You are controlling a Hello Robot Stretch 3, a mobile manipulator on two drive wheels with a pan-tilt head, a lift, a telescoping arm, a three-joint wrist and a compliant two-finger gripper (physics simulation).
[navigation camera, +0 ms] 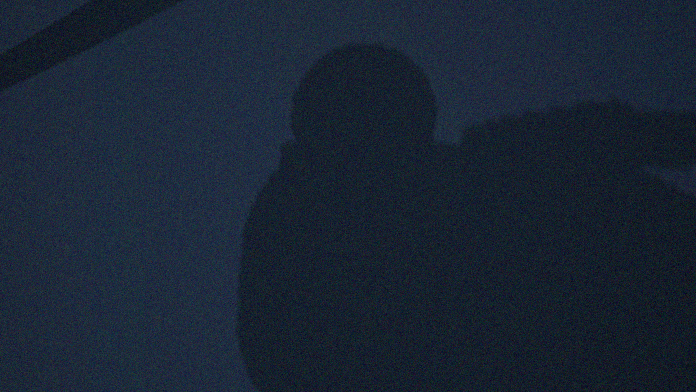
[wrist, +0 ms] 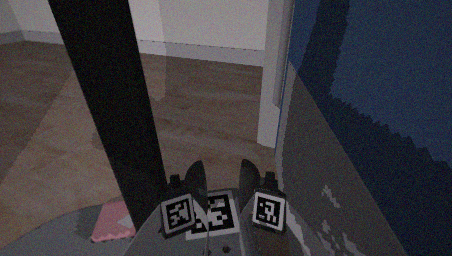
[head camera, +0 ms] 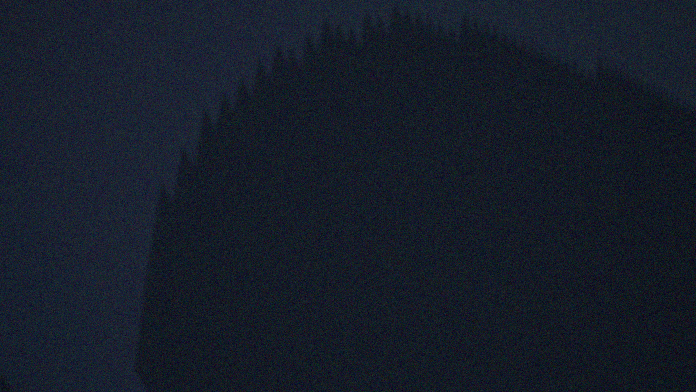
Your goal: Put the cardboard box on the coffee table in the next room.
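My gripper [wrist: 222,177] is at the bottom middle of the wrist view, over the robot's base. Its two dark fingertips stand apart with a gap between them and no object in it, so it is open and empty. The cardboard box does not show in the head, navigation or wrist view. The coffee table does not show in them either.
A dark blue door-like surface [head camera: 75,150] [navigation camera: 125,200] [wrist: 400,65] fills the head and navigation views, with robot-shaped shadows on it. In the wrist view it stands close on the right, with a grey lower panel [wrist: 320,175]. A white frame post [wrist: 269,110], wood floor [wrist: 210,100] and the black mast [wrist: 110,90] also show.
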